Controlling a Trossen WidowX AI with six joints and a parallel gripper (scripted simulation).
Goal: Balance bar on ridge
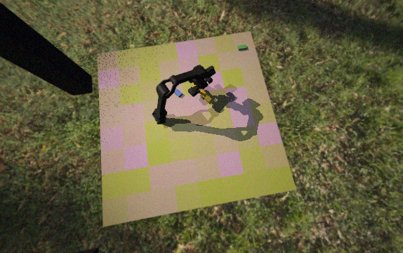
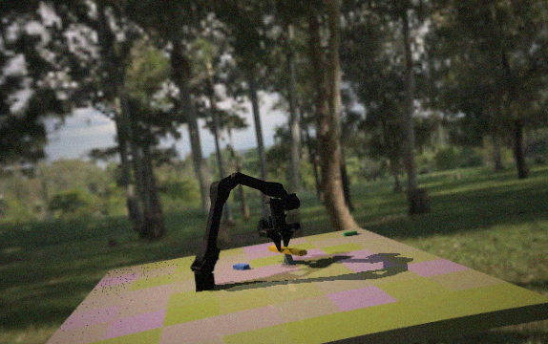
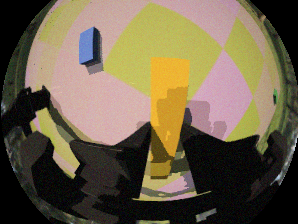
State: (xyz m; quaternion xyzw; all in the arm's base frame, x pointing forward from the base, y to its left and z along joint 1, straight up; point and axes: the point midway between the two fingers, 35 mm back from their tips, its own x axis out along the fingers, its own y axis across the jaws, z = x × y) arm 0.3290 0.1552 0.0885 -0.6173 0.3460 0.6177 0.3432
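The yellow bar is 2 cm to the right of my gripper tip and 1 cm ahead of it. The rest, counted from my gripper tip: small blue block: 18 cm behind, 5 cm below, 4 cm to the left; small green block: 41 cm ahead, 34 cm to the left, 5 cm below.
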